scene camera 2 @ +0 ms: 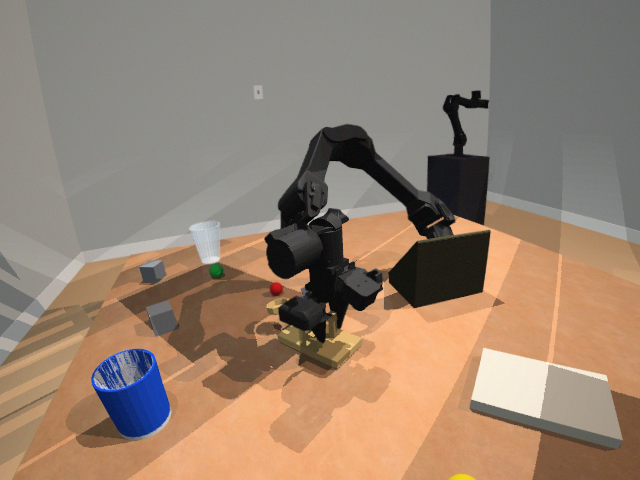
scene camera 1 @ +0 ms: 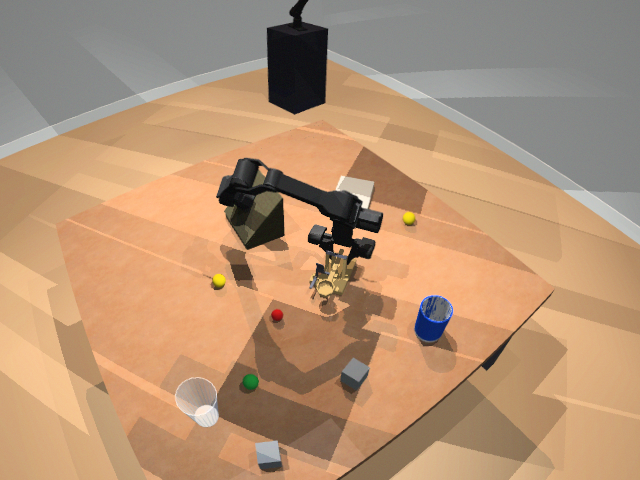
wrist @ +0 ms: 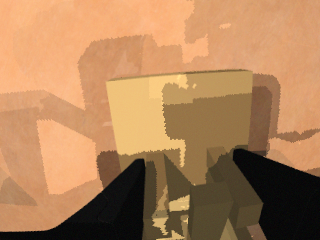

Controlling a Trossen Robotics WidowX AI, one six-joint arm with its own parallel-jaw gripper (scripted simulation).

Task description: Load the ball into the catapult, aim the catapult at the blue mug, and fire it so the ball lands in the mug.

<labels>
My gripper shows in scene camera 2 (pixel 330 334), in scene camera 1 (pixel 340 261) and in the wrist view (pixel 189 161). A wooden catapult shows in scene camera 2 (pixel 339 345), in scene camera 1 and in the wrist view. A white cup shows in scene camera 2 and in scene camera 1; in the wrist view it is out of frame. One and the same spot on the white cup: (scene camera 1: pixel 197 397) is (scene camera 2: pixel 219 246). The same spot on the wooden catapult: (wrist: pixel 186 125) is (scene camera 1: pixel 341 262).
</labels>
